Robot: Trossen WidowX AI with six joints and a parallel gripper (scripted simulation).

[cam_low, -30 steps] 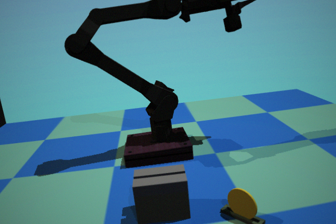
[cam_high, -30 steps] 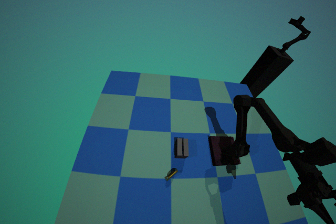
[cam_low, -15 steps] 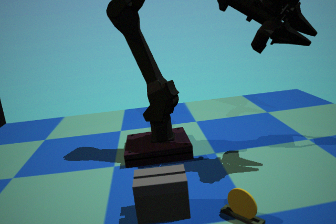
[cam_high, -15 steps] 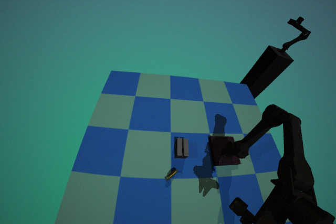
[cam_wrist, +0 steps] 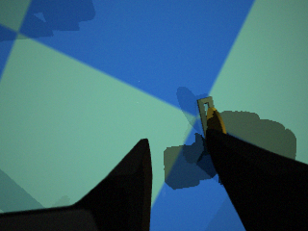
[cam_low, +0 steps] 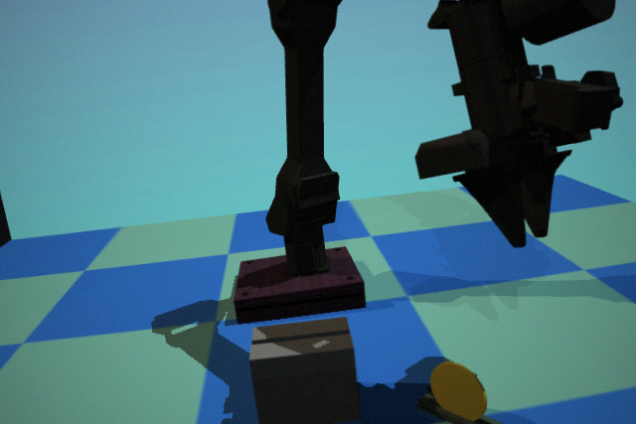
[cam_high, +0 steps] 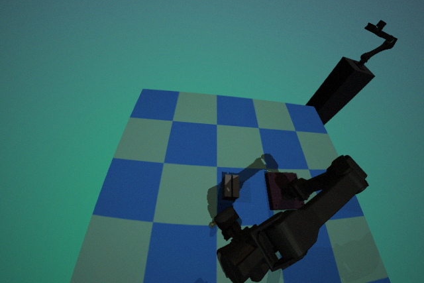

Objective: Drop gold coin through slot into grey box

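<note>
My gripper tip is now 2 cm short of the gold coin, 7 cm to the left of it and 13 cm above it.
</note>
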